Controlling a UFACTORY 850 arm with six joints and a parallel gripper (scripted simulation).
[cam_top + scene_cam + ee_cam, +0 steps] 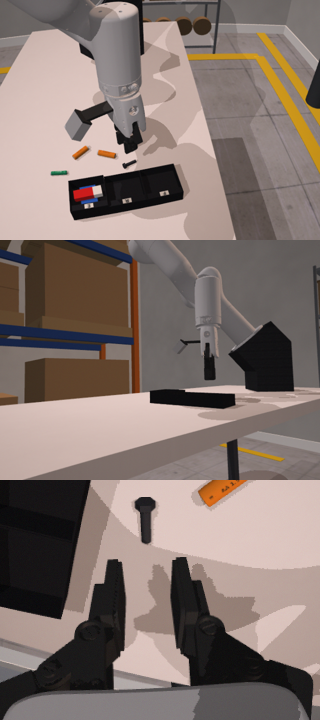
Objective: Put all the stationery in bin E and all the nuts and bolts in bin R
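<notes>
My gripper is now 80 mm above the black bolt and 10 mm to the left of it. Round my hand: black three-compartment tray (80 mm ahead, 70 mm below, 40 mm to the right); then eraser (110 mm to the right, 70 mm below, 60 mm ahead); then orange marker (80 mm below, 50 mm to the right, 50 mm behind).
</notes>
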